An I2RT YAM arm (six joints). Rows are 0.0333 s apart.
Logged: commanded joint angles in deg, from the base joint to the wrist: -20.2, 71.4, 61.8, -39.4, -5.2, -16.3; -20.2, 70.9, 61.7, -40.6, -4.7, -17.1; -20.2, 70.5, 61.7, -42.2, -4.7, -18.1; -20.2, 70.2, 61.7, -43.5, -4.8, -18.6; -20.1, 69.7, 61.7, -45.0, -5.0, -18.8; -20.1, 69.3, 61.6, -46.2, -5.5, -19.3; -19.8, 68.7, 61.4, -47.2, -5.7, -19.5; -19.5, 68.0, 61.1, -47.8, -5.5, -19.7
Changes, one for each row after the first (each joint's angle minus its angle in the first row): 0.0, -0.5, -0.1, -1.2, 0.5, -0.8; 0.0, -0.9, -0.1, -2.8, 0.5, -1.8; 0.0, -1.2, -0.1, -4.1, 0.4, -2.3; 0.1, -1.7, -0.1, -5.6, 0.2, -2.5; 0.1, -2.1, -0.2, -6.8, -0.3, -3.0; 0.4, -2.7, -0.4, -7.8, -0.5, -3.2; 0.7, -3.4, -0.7, -8.4, -0.3, -3.4
